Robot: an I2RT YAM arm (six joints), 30 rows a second.
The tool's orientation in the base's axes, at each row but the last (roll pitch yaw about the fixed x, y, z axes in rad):
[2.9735, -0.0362, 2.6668]
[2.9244, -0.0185, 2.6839]
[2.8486, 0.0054, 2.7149]
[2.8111, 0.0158, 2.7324]
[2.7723, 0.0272, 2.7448]
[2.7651, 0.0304, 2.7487]
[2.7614, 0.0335, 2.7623]
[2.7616, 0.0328, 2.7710]
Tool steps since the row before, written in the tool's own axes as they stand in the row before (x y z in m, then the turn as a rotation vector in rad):
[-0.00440, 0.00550, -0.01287, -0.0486, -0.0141, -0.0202]
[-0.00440, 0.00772, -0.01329, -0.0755, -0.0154, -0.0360]
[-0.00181, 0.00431, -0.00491, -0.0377, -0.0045, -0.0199]
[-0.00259, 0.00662, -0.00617, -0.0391, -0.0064, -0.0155]
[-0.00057, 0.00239, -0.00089, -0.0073, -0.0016, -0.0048]
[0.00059, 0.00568, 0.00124, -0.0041, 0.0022, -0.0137]
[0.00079, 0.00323, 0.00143, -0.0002, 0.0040, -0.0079]
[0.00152, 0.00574, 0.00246, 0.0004, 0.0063, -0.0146]
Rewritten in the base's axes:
[0.00584, 0.00067, 0.01344, 0.0359, -0.0379, 0.0158]
[0.00626, 0.00213, 0.01456, 0.0582, -0.0541, 0.0304]
[0.00274, 0.00173, 0.00596, 0.0301, -0.0247, 0.0180]
[0.00395, 0.00293, 0.00802, 0.0313, -0.0256, 0.0132]
[0.00122, 0.00156, 0.00171, 0.0054, -0.0058, 0.0041]
[0.00163, 0.00554, 0.00092, 0.0023, -0.0042, 0.0137]
[0.00058, 0.00357, -0.00016, 0.0002, 0.0008, 0.0088]
[0.00085, 0.00637, -0.00021, -0.0007, 0.0007, 0.0159]

